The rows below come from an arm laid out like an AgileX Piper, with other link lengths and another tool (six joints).
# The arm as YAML. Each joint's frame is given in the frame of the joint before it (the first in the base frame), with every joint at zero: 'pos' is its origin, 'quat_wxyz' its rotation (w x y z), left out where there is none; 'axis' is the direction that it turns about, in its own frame. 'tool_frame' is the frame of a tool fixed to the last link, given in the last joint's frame.
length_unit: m
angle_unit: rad
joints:
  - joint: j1
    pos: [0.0, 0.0, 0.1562]
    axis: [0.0, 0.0, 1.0]
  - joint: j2
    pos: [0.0, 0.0, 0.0]
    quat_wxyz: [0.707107, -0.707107, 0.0, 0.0]
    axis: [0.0, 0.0, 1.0]
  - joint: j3
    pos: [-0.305, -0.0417, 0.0]
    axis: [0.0, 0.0, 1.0]
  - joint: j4
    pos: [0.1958, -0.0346, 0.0]
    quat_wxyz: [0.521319, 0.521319, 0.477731, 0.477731]
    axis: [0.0, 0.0, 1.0]
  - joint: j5
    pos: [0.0, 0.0, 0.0]
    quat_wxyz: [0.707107, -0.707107, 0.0, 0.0]
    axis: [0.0, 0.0, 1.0]
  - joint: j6
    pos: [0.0, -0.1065, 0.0]
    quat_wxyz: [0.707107, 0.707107, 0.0, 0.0]
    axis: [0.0, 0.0, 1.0]
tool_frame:
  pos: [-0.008, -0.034, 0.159]
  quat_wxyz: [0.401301, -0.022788, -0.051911, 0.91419]
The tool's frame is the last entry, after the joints.
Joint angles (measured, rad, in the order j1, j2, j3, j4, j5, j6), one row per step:
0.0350, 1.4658, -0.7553, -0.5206, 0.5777, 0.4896
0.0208, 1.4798, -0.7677, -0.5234, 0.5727, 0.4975
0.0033, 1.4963, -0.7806, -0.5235, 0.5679, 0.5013
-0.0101, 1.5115, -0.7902, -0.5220, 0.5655, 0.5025
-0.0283, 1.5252, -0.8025, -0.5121, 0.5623, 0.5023
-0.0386, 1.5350, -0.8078, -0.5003, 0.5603, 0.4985
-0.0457, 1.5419, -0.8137, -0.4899, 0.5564, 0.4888
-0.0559, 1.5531, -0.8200, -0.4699, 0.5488, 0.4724
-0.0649, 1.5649, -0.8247, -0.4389, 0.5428, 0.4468
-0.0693, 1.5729, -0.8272, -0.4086, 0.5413, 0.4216
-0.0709, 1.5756, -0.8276, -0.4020, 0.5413, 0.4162
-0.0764, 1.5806, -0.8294, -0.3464, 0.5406, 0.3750
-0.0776, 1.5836, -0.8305, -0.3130, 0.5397, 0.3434
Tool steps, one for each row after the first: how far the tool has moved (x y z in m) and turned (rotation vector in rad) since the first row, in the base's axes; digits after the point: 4 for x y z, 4 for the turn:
0.0035, -0.0039, -0.0002, 0.0025, -0.0048, -0.0174
0.0066, -0.0086, -0.0012, 0.0054, -0.0064, -0.0363
0.0085, -0.0122, -0.0030, 0.0077, -0.0032, -0.0506
0.0104, -0.0163, -0.0044, 0.0165, -0.0045, -0.0733
0.0108, -0.0179, -0.0067, 0.0250, -0.0009, -0.0865
0.0124, -0.0185, -0.0077, 0.0305, -0.0009, -0.0898
0.0144, -0.0186, -0.0102, 0.0421, 0.0011, -0.0948
0.0153, -0.0172, -0.0142, 0.0583, 0.0084, -0.0978
0.0152, -0.0148, -0.0178, 0.0729, 0.0176, -0.0978
0.0149, -0.0144, -0.0189, 0.0761, 0.0209, -0.0987
0.0139, -0.0092, -0.0231, 0.1047, 0.0304, -0.1009
0.0140, -0.0053, -0.0253, 0.1194, 0.0367, -0.0937

